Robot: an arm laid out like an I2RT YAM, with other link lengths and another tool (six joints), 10 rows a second.
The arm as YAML. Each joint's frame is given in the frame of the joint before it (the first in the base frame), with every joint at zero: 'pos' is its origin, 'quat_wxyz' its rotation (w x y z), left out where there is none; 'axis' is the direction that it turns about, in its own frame. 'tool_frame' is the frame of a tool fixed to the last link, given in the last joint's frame.
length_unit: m
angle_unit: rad
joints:
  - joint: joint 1
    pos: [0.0, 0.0, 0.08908]
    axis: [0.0, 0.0, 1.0]
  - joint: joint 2
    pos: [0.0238, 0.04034, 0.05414]
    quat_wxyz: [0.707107, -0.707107, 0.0, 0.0]
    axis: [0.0, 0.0, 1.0]
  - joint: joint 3
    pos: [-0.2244, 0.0, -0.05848]
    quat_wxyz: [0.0, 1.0, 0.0, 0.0]
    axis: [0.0, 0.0, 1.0]
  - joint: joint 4
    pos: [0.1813, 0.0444, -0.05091]
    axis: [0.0, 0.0, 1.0]
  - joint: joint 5
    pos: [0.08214, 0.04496, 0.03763]
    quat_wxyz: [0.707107, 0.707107, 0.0, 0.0]
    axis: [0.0, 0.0, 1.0]
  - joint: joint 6
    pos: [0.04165, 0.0, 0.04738]
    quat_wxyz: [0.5, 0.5, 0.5, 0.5]
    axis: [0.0, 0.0, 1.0]
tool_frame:
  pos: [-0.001, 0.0, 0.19]
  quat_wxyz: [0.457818, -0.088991, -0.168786, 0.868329]
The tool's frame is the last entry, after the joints.
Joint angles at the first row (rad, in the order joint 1, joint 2, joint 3, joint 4, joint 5, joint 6):
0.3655, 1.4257, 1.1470, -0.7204, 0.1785, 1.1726
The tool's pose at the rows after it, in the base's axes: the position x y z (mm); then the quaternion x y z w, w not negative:
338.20 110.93 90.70 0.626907 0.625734 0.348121 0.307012
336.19 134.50 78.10 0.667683 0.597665 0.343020 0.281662
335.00 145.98 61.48 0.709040 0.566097 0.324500 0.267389
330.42 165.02 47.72 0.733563 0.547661 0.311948 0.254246
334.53 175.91 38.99 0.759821 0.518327 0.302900 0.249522
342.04 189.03 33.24 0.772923 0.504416 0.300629 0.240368
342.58 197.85 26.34 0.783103 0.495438 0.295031 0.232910
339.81 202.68 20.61 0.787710 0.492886 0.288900 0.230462
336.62 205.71 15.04 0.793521 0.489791 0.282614 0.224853
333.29 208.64 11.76 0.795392 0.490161 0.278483 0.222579
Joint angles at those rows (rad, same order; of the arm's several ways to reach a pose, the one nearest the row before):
0.4523, 1.4848, 1.1801, -0.7115, 0.1883, 1.3591
0.5092, 1.5632, 1.2215, -0.7146, 0.1808, 1.5157
0.5407, 1.6442, 1.2542, -0.7164, 0.1838, 1.6566
0.5946, 1.7156, 1.2870, -0.7163, 0.1881, 1.7740
0.6168, 1.7836, 1.3340, -0.7151, 0.1949, 1.8776
0.6265, 1.8515, 1.3967, -0.7150, 0.1833, 1.9269
0.6391, 1.8936, 1.4262, -0.7148, 0.1749, 1.9689
0.6535, 1.9164, 1.4358, -0.7162, 0.1753, 1.9954
0.6591, 1.9324, 1.4376, -0.7150, 0.1659, 2.0163
0.6693, 1.9420, 1.4396, -0.7174, 0.1641, 2.0299

